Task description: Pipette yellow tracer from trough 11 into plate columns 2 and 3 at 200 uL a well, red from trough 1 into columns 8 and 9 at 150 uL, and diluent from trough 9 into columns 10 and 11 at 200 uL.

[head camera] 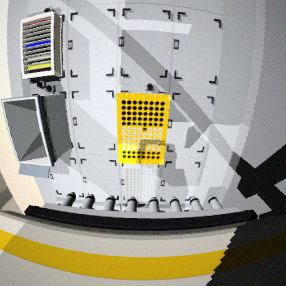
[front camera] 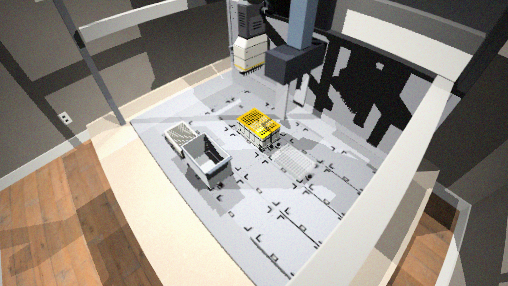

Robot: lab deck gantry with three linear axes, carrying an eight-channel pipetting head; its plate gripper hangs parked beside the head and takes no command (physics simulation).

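The pipetting head (front camera: 250, 52) (head camera: 142, 250) hangs high at the back left in the front view; its short grey nozzles show no long tips. The yellow tip rack (front camera: 245, 119) (head camera: 119, 127) has bands of dark and pale holes. The clear plate (front camera: 293, 160) (head camera: 140, 182) lies beside it; the head's nozzles overlap its lower edge in the head view, and no colour shows in its wells. The trough block (front camera: 171, 139) (head camera: 24, 55) has a red strip (head camera: 39, 23), a blue strip (head camera: 38, 44) and a yellow strip (head camera: 40, 66). The parked gripper's fingers cannot be made out.
An open grey bin (front camera: 220, 172) (head camera: 59, 125) stands beside the trough block. A dark block (front camera: 285, 62) on a blue column (front camera: 301, 25) hangs right of the head in the front view. Low black corner brackets mark the deck positions. A pale rail (front camera: 370, 175) runs along the right side.
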